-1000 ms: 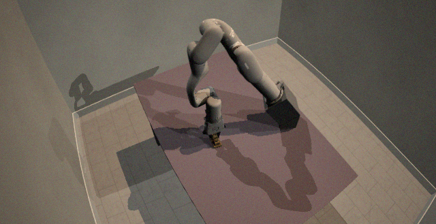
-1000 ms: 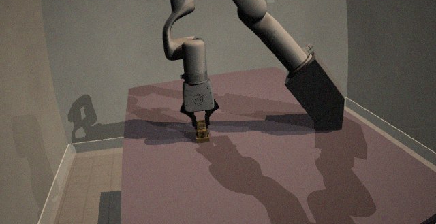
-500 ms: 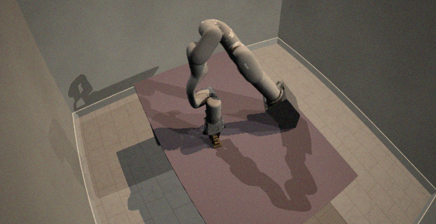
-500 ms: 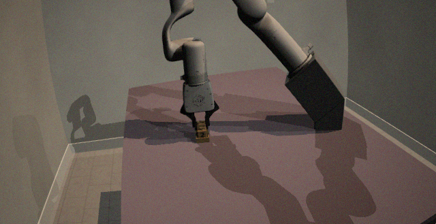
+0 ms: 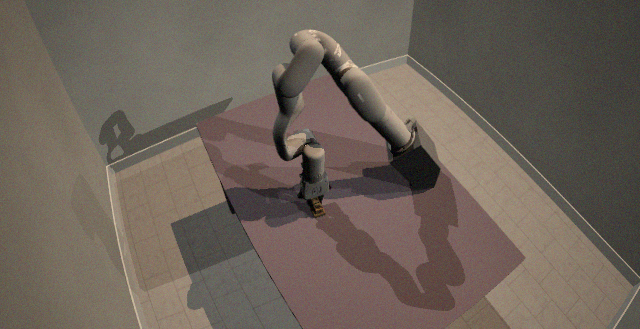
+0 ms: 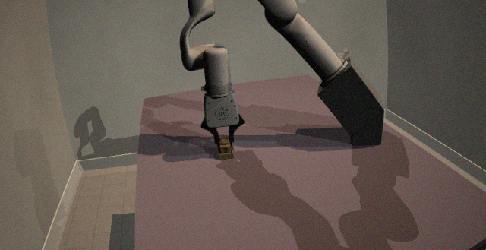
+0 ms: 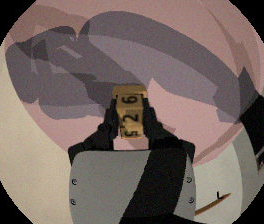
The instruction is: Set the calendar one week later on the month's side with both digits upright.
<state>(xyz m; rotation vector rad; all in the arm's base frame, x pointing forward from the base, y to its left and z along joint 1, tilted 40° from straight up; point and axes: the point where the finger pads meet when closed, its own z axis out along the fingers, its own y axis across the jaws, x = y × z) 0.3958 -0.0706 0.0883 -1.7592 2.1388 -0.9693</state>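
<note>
My gripper is now 3 cm above the tray and 2 cm to the right of it. From my hand the other things lie so: yellow digit cube (3 cm to the left, 2 cm below, 1 cm ahead).
</note>
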